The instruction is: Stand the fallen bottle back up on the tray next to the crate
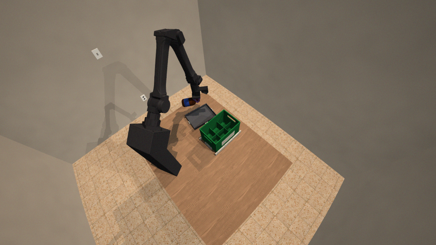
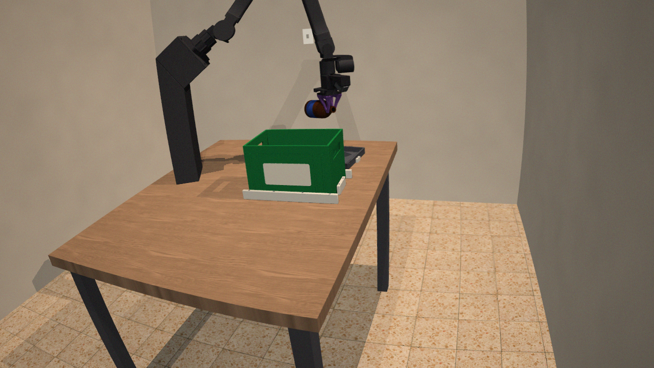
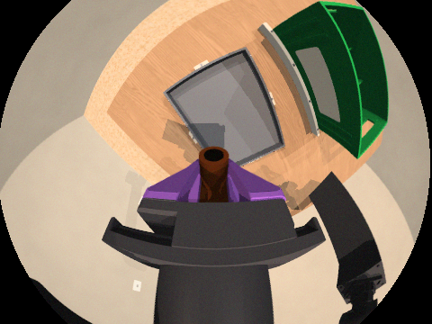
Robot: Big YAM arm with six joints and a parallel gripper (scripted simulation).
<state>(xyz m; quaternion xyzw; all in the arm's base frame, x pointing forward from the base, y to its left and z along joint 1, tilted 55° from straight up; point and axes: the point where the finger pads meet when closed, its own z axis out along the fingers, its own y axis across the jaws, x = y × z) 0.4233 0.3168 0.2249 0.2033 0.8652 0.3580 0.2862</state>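
Now: hand 5 cm past the brown bottle and 1 cm to the right of it. From my hand the other things lie so: green crate (30 cm to the right, 12 cm ahead, 10 cm below); then tray (17 cm below, 4 cm to the right).
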